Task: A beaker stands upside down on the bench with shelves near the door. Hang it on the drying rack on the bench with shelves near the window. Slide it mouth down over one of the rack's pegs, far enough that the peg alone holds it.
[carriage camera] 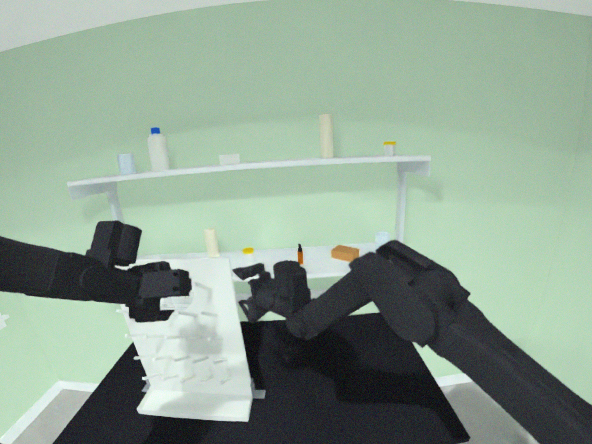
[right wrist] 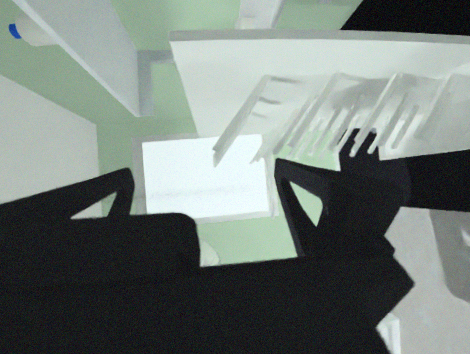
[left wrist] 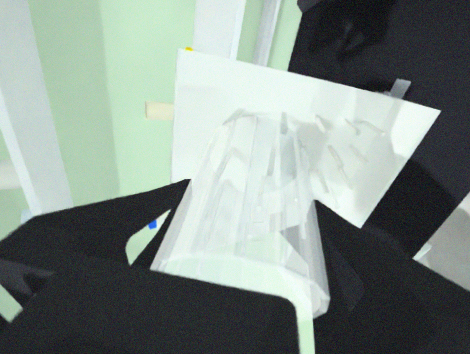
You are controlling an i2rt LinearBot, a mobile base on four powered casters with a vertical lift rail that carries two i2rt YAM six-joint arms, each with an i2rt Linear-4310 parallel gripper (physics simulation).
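Frame: origin at the left arm's base, x ahead, y left, z up, level; metres.
Seen in the pictures: left gripper, between the fingertips: (left wrist: pixel 249 197); right gripper, between the fingertips: (carriage camera: pixel 236 285) (right wrist: pixel 204 171).
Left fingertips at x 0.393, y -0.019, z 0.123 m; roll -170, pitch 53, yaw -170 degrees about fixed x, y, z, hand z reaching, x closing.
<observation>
A point is followed by its place in that frame.
The clear beaker (left wrist: pixel 240 210) @(x 0.360, y -0.046, z 0.155 m) lies between the fingers of my left gripper (carriage camera: pixel 172 295) @(x 0.393, y -0.020, z 0.123 m) (left wrist: pixel 249 197) @(x 0.393, y -0.020, z 0.123 m), which is shut on it. Its far end faces the white drying rack (carriage camera: pixel 200 406) @(x 0.572, y 0.127, z -0.525 m) (left wrist: pixel 210 90) @(x 0.636, y -0.031, z 0.052 m) (right wrist: pixel 225 55) @(x 0.637, y -0.054, z 0.050 m) and overlaps the upper pegs in the left wrist view. Pegs show through the glass; I cannot tell whether one is inside the beaker. In the carriage view my left gripper is in front of the rack's upper left part and hides most of the beaker. My right gripper (carriage camera: pixel 242 287) @(x 0.508, y -0.138, z 0.079 m) (right wrist: pixel 204 171) @(x 0.508, y -0.138, z 0.079 m) is open and empty, right of the rack.
The rack stands on the black bench top (carriage camera: pixel 310 395) @(x 0.637, y -0.318, z -0.529 m). Behind it, the upper shelf (carriage camera: pixel 280 164) @(x 0.845, y -0.247, z 0.374 m) holds bottles and jars. The lower shelf holds a cream cylinder (carriage camera: pixel 211 243) @(x 0.935, y 0.096, z 0.048 m), a small orange bottle (carriage camera: pixel 300 256) @(x 0.946, y -0.298, z -0.034 m) and an orange block (carriage camera: pixel 345 253) @(x 0.962, y -0.500, z -0.036 m). My right arm reaches over the bench's right side.
</observation>
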